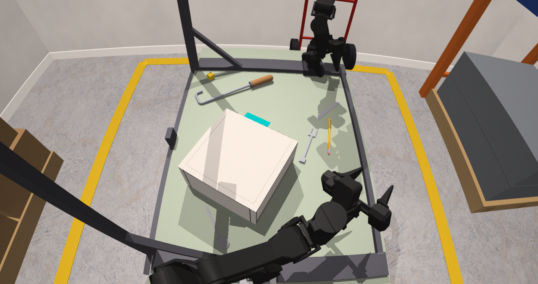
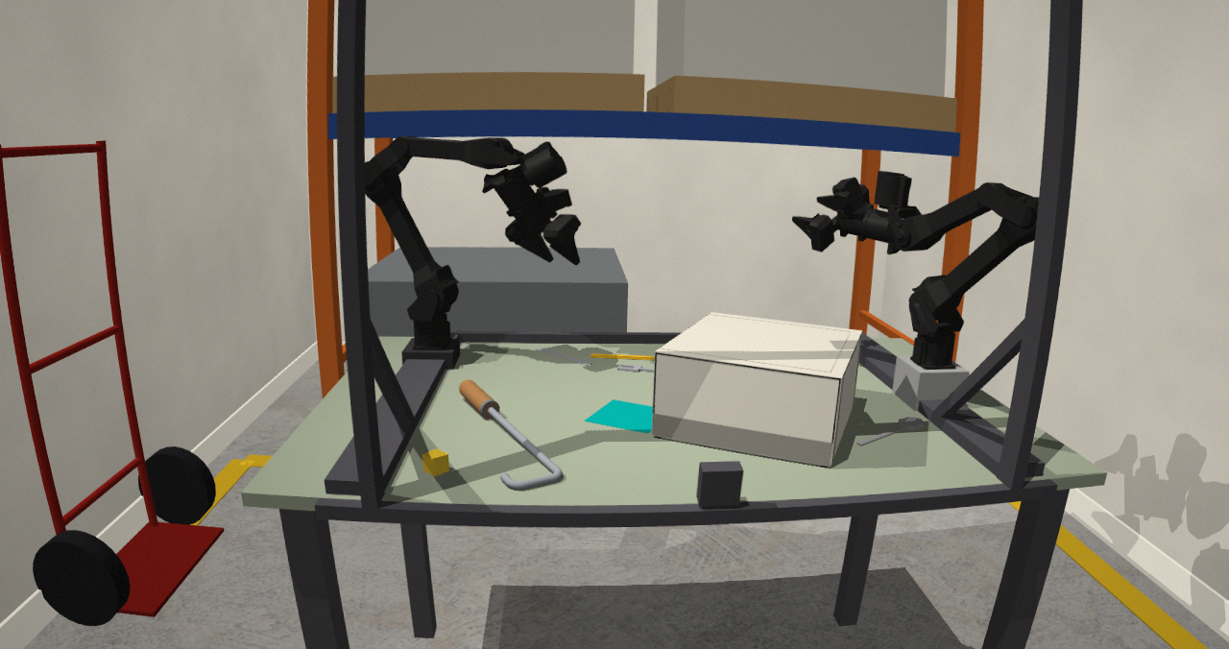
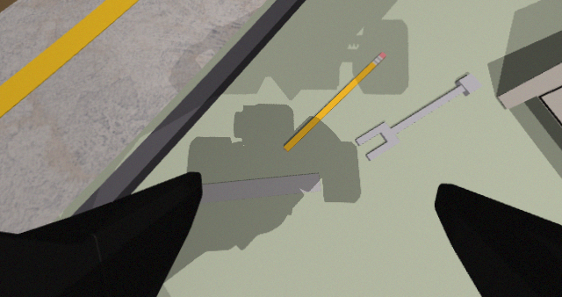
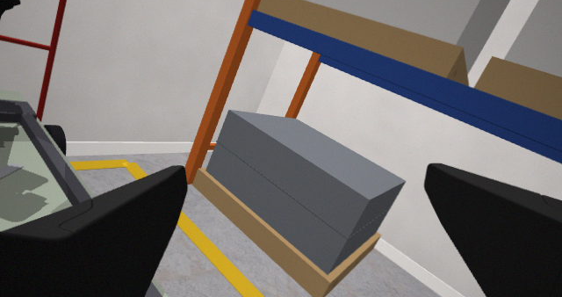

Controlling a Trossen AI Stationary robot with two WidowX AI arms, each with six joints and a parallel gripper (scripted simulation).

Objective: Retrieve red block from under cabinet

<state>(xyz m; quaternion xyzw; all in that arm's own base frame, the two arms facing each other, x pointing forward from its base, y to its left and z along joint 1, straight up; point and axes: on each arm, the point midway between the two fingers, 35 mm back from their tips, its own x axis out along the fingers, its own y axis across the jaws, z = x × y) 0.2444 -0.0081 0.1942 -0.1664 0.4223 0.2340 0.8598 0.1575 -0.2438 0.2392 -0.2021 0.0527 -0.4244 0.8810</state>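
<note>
My left hand is 23 cm past the teal square, 23 cm above it and 19 cm to the left of it. Also, from my left hand: wrench 22 cm below, 21 cm to the right; then pencil 22 cm below, 15 cm to the right, 7 cm ahead; then ruler 23 cm below, 5 cm ahead.
</note>
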